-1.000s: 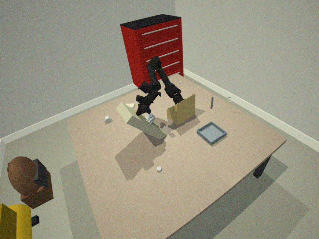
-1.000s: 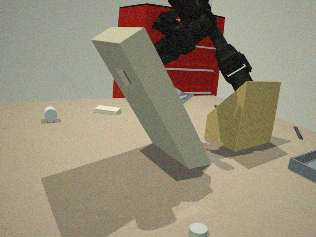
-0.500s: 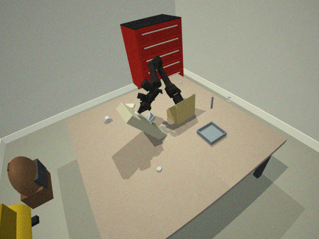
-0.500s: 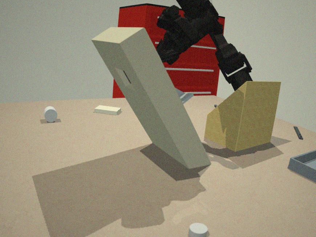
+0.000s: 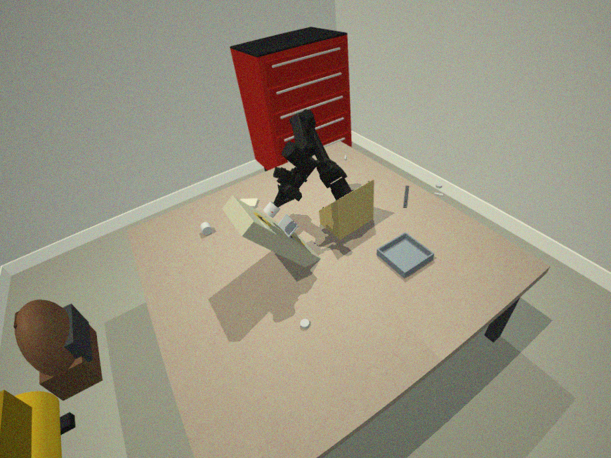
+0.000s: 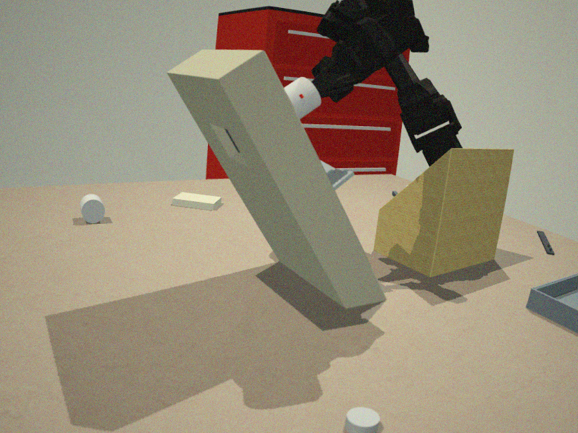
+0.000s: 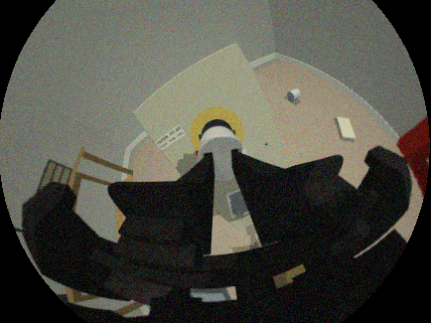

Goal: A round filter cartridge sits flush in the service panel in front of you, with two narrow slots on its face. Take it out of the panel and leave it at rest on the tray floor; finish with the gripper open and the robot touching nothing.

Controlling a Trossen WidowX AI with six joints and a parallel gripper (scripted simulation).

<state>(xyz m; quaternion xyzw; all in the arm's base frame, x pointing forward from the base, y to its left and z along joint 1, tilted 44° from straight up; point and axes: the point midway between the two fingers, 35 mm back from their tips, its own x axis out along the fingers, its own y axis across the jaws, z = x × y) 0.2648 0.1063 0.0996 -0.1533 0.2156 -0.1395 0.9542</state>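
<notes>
Now: gripper tip 10 mm short of the round white filter cartridge and 10 mm above it. The rest, counted from my gripper tip: service panel 110 mm below, 20 mm ahead; small beige block 430 mm to the right, 260 mm below, 20 mm behind; pale bracket 130 mm below, 40 mm behind.
</notes>
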